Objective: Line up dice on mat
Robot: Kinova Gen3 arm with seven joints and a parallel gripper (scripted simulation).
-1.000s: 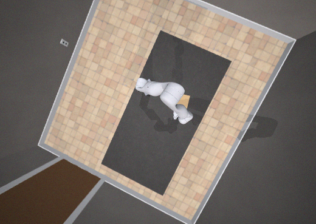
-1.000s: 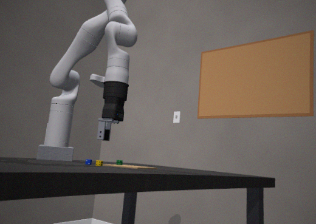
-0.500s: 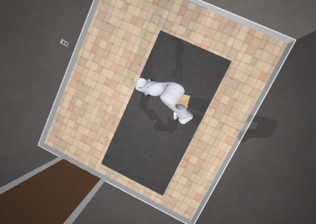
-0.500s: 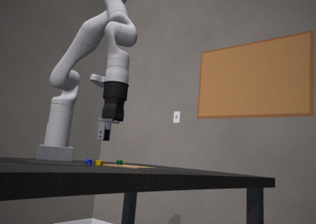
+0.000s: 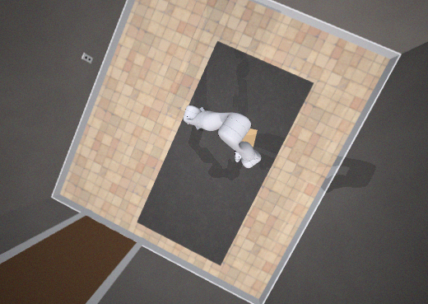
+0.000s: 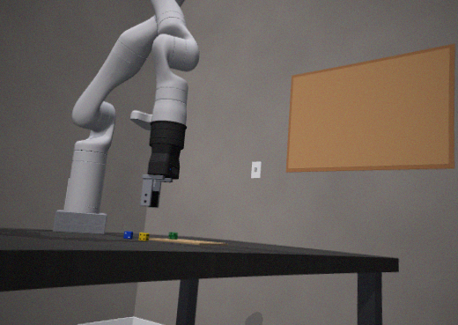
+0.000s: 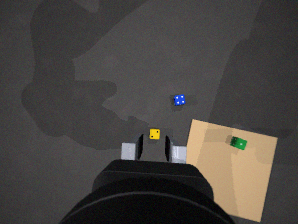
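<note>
The yellow die lies 8 cm below my hand. From my hand the other things lie so: green die (13 cm to the left, 8 cm below, 5 cm behind); then blue die (8 cm below, 7 cm behind, 1 cm to the left); then mat (13 cm to the left, 9 cm below).
</note>
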